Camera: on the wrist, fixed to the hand. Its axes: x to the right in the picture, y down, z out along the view.
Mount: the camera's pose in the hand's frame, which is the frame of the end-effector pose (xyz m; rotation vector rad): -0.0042 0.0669 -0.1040 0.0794 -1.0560 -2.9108
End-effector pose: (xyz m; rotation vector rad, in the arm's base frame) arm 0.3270 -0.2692 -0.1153 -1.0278 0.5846 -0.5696
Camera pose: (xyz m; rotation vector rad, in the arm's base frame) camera 0.2636 -0.3031 -0.2160 0.9777 2.0955 1.7303
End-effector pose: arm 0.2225 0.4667 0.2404 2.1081 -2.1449 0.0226
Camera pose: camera 0.1647 0.4832 0.3486 -1.8720 -1.6829 0.7695
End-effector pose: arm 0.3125 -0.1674 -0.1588 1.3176 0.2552 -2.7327
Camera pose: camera 0.4055 -0.2130 -0.2264 0.7941 -0.7835 0.4569
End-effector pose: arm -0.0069 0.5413 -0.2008 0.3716 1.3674 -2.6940
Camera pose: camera 0.0281 0.5853 -0.3110 1.6142 -0.1912 0.2659
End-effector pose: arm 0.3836 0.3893 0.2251 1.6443 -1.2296 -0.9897
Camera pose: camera 0.4582 0.3987 0.3234 -0.8329 -1.0730 1.4520
